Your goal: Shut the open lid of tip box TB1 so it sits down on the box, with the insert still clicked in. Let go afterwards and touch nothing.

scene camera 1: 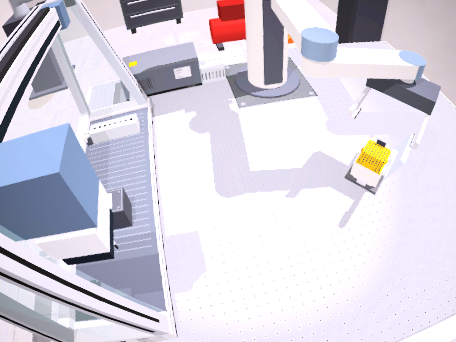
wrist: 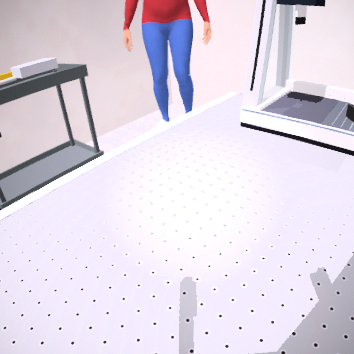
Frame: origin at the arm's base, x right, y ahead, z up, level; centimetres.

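Seen in the pictures: gripper, fingertip midpoint: (scene camera 1: 382,129) (wrist: 163,93); arm's base, link origin: (scene camera 1: 267,81).
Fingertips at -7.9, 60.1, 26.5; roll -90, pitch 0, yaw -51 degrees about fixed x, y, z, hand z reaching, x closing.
Offsets run from my fingertips to a thing's middle, as dx, dy, dz. "spot": to the spot under its first point.
Tip box TB1 @[-8.4, -8.1, -22.0] (scene camera 1: 367,175) stands on a dark base at the right of the table in the scene view, with its yellow insert @[-8.4, -8.1, -18.8] (scene camera 1: 374,156) seated level in the top as far as I can see. Its pale, see-through lid @[spot: -12.6, -2.6, -16.1] (scene camera 1: 398,159) is open and stands up along the box's right side. My gripper (scene camera 1: 385,126) is open and empty, its two fingers wide apart above and behind the box. The right finger's tip appears close to the lid's upper edge; whether they touch I cannot tell. The box and the fingers do not show in the wrist view.
A framed enclosure (scene camera 1: 159,225) (wrist: 295,131) with a blue-and-white unit @[spot: +56.7, +17.7, +22.0] (scene camera 1: 47,185) stands at the left in the scene view. A grey instrument box @[spot: +45.5, -63.6, -15.3] (scene camera 1: 165,70) is at the back, left of the arm's column (scene camera 1: 254,47). The wrist view shows a dark cart (wrist: 93,117) and a person (wrist: 167,50) beyond the table.
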